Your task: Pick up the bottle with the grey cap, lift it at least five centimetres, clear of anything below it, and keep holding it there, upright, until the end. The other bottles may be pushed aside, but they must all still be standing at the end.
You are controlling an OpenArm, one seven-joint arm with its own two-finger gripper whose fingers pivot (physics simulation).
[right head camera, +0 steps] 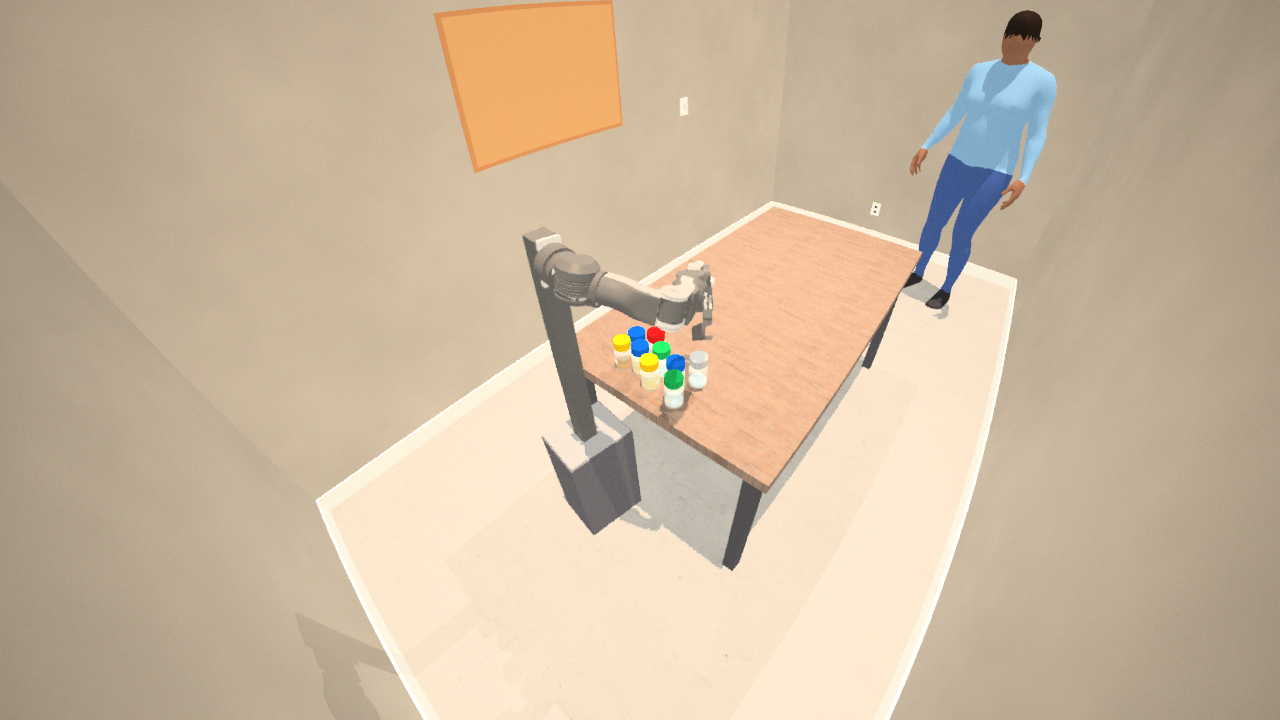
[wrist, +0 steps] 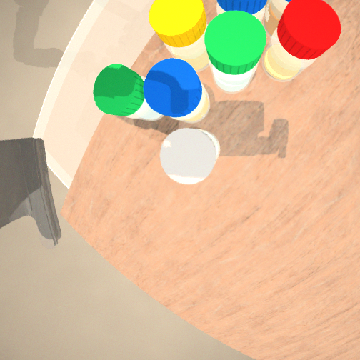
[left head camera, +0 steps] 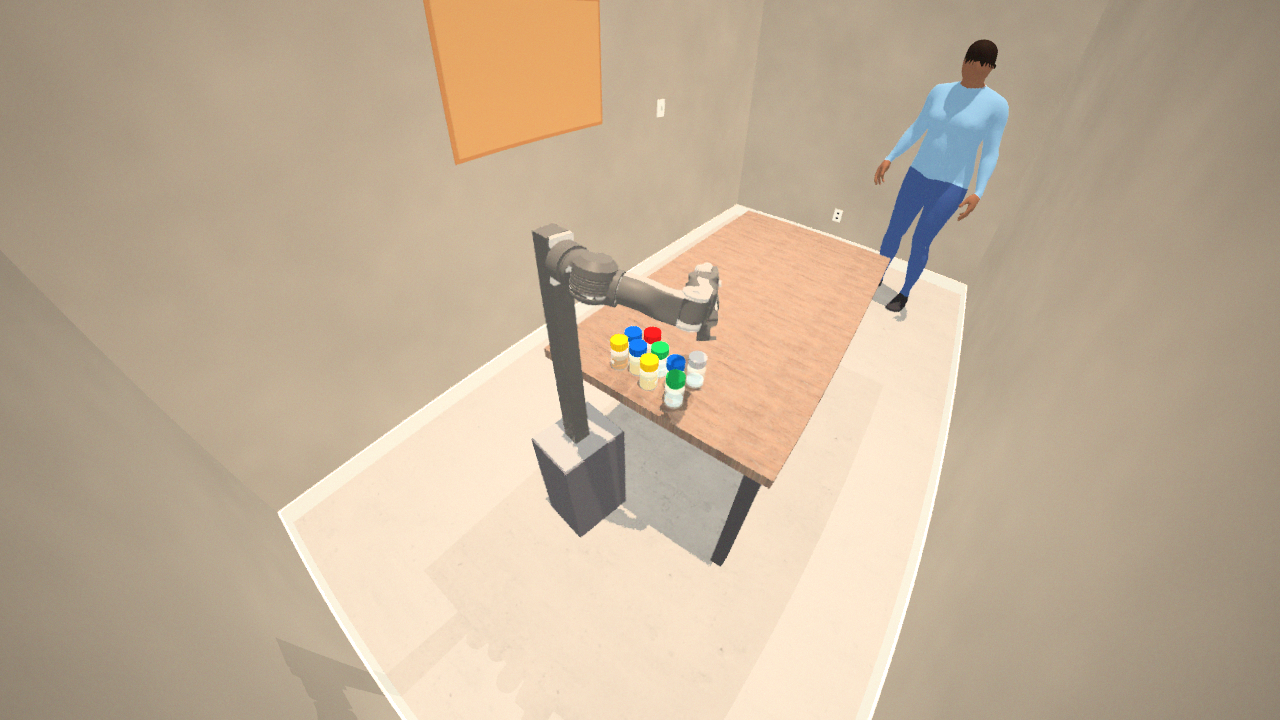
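The bottle with the grey cap (left head camera: 696, 369) (right head camera: 698, 369) (wrist: 188, 156) stands upright on the table, at the right of the group in both head views and near the middle of the wrist view. A blue-capped bottle (left head camera: 675, 364) (right head camera: 675, 364) (wrist: 173, 88) stands close beside it, and a green-capped bottle (left head camera: 674, 389) (right head camera: 674, 389) (wrist: 119, 91) stands beyond that one. My gripper (left head camera: 707, 334) (right head camera: 701, 332) is open and empty, above the table and behind the grey-capped bottle in the head views. One dark finger shows at the left of the wrist view, apart from the bottle.
Several other bottles stand upright close together, among them a red-capped one (left head camera: 652, 334) (right head camera: 656, 334) (wrist: 309, 29), another green-capped one (wrist: 235, 42) and a yellow-capped one (left head camera: 648, 371) (right head camera: 649, 371) (wrist: 178, 21). The table's (left head camera: 769, 429) (right head camera: 769, 429) near edge runs close to the group.
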